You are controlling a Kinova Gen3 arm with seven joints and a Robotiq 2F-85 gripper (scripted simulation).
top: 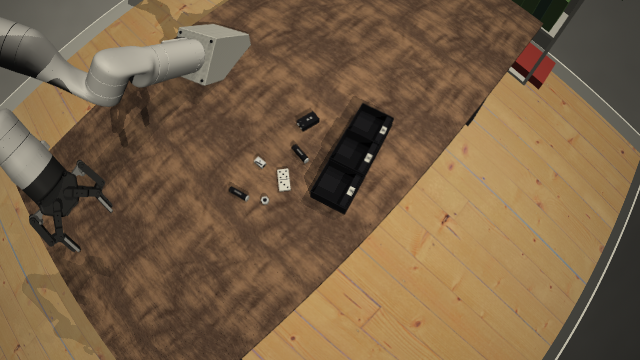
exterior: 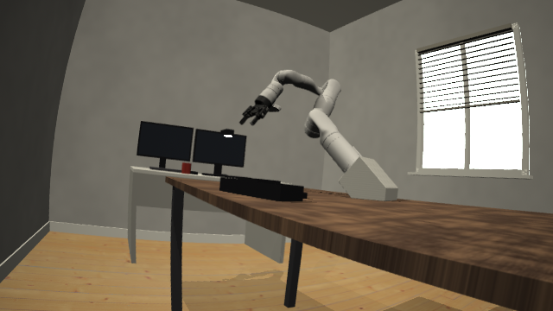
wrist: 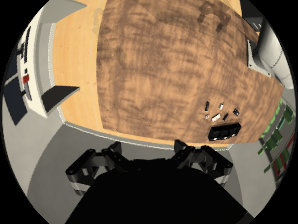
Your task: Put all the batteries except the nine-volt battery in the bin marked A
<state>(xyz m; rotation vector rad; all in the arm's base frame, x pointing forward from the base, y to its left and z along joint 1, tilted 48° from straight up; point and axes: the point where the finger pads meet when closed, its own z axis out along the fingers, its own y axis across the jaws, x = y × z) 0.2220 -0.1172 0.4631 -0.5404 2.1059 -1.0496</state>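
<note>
The white domino is 110 mm ahead of my hand, 350 mm to the left of it and 270 mm below it. Also, from my hand: metal nut (110 mm ahead, 280 mm to the left, 270 mm below); then black nine-volt battery (50 mm ahead, 480 mm to the left, 270 mm below); then grey metal piece (40 mm ahead, 340 mm to the left, 270 mm below).
</note>
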